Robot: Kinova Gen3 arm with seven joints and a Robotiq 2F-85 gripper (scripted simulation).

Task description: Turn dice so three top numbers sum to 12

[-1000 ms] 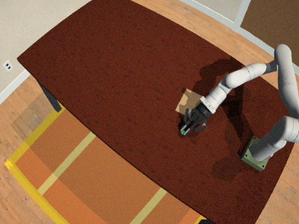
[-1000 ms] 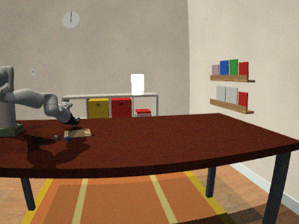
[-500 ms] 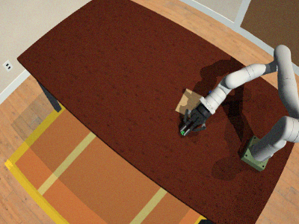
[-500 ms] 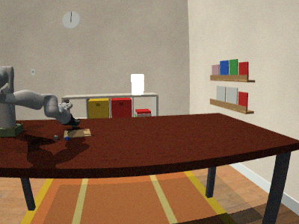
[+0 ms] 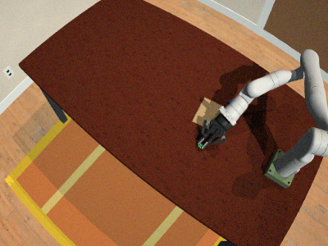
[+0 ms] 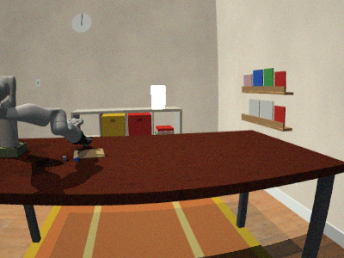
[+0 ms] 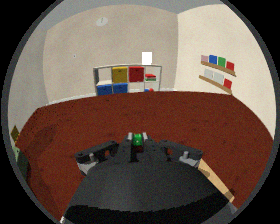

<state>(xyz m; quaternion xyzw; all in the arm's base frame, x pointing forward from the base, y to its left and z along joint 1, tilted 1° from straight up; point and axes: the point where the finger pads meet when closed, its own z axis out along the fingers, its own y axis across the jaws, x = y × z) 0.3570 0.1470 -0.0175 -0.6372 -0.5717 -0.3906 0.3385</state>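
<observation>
Now: hand 5 cm short of the tan mat, 14 cm to the left of it and 2 cm above it. Round my hand: white die 3 cm behind, 24 cm to the right, 1 cm below; then green die 1 cm to the left, 1 cm below; then blue die 3 cm ahead, 26 cm to the right, 1 cm below.
</observation>
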